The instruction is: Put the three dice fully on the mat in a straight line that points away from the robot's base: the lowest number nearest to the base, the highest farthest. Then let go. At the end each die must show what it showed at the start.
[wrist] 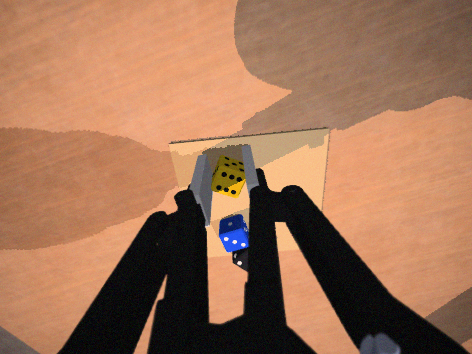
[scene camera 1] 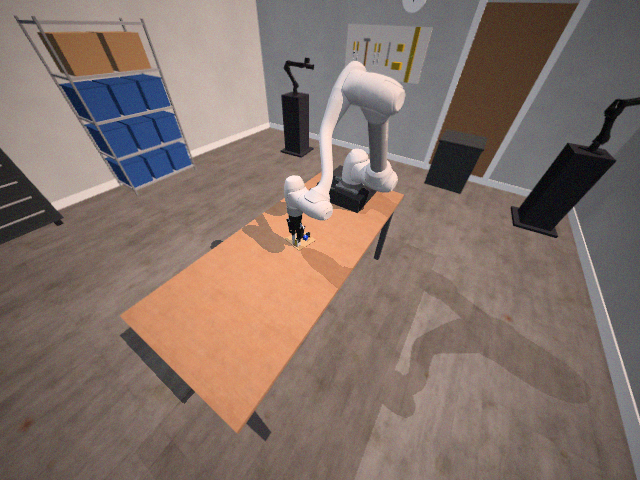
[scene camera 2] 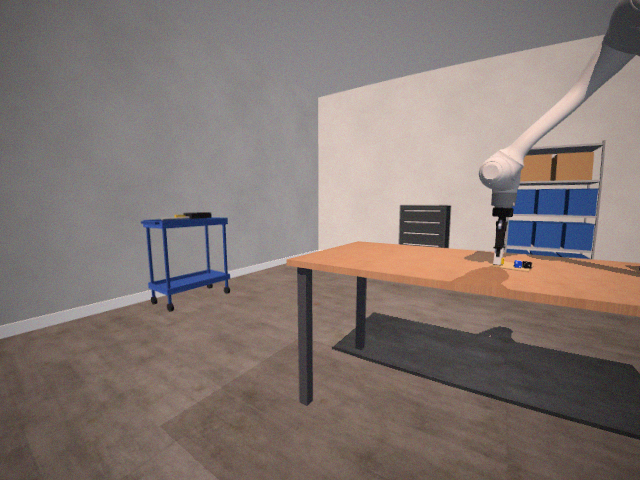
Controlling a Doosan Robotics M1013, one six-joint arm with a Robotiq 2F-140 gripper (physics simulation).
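Frame: origin at the arm's base, x ahead, y left, z up, level; millimetres.
Where they show: gripper, fingertip midpoint: [wrist: 227, 163] [scene camera 1: 296, 244] [scene camera 2: 497, 263]; arm's base, link origin: [scene camera 1: 350, 185].
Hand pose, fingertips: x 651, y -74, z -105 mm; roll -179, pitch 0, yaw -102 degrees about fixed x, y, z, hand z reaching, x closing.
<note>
Things, the pixels of their top centre, and the offset from my fingertips. Level surfaces: height alone.
- yellow die, top centre: [wrist: 229, 183] 6 mm back, 1 mm left, 25 mm up
- mat, top centre: [wrist: 253, 202] [scene camera 2: 511, 265] [scene camera 1: 300, 239] 52 mm back, 5 mm right, 3 mm down
- blue die, top centre: [wrist: 234, 241] [scene camera 2: 518, 261] [scene camera 1: 305, 236] 70 mm back, 24 mm left, 22 mm up
- black die, top centre: [wrist: 248, 262] [scene camera 2: 527, 261] 102 mm back, 22 mm left, 22 mm up
- long wooden table, surface height: 7 mm down
My gripper [scene camera 1: 296, 242] [scene camera 2: 497, 262] [wrist: 227, 163] is shut on the yellow die [wrist: 229, 177], low at the mat [scene camera 1: 306, 244] [wrist: 300, 175]. I cannot tell whether the die touches the mat. Its brighter face shows six pips. The blue die [scene camera 1: 306, 237] [scene camera 2: 517, 264] [wrist: 234, 234] is on the mat, apart from the yellow die on the base side. Its bright face shows three pips, its shaded face one. The black die [scene camera 2: 527, 265] [wrist: 240, 260] is closest to the base, against or very near the blue die. A finger partly hides it in the wrist view; whether it is fully on the mat is unclear.
The mat lies on the long wooden table [scene camera 1: 232, 304] [scene camera 2: 392, 260]. The robot's black base mount [scene camera 1: 351, 197] stands at the table's far end. A blue cart [scene camera 2: 186, 222], a shelf rack [scene camera 1: 93, 76] and two dark pedestals [scene camera 1: 295, 124] [scene camera 1: 560, 188] stand away from the table.
</note>
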